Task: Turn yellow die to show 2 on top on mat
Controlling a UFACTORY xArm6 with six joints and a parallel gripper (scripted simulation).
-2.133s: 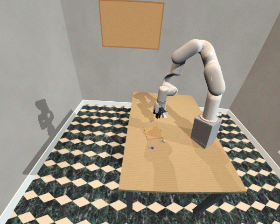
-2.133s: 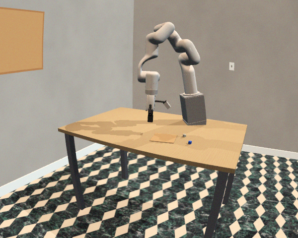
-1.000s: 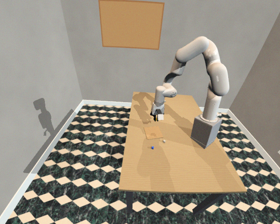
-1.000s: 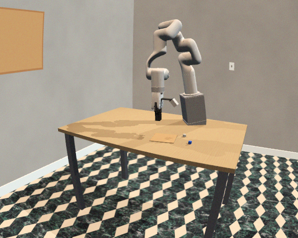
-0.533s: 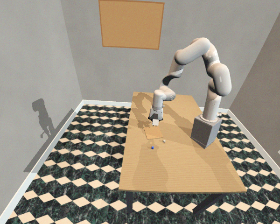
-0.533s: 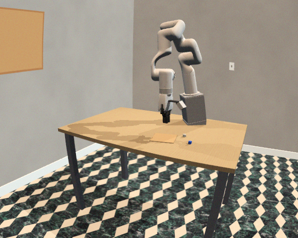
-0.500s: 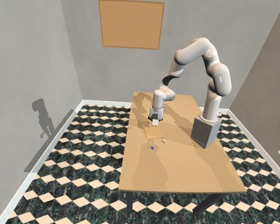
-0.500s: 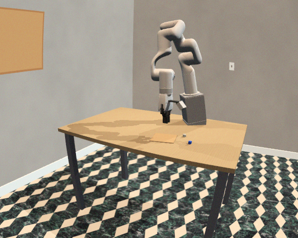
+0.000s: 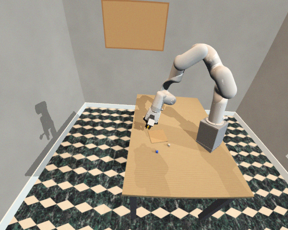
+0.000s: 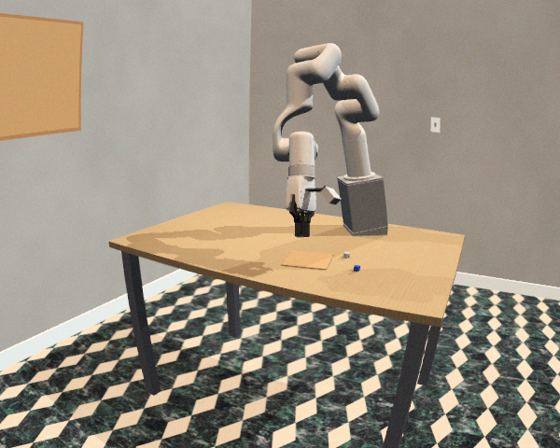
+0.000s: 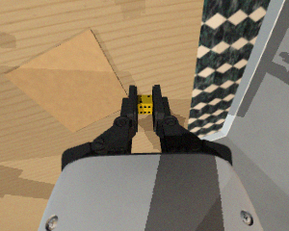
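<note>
Now: the tan mat 12 cm below my hand and 9 cm behind it. The rest, counted from my hand: yellow die: 1 cm to the right, 1 cm below; white die: 16 cm behind, 12 cm below, 11 cm to the left; blue die: 16 cm to the left, 12 cm below, 5 cm behind.
</note>
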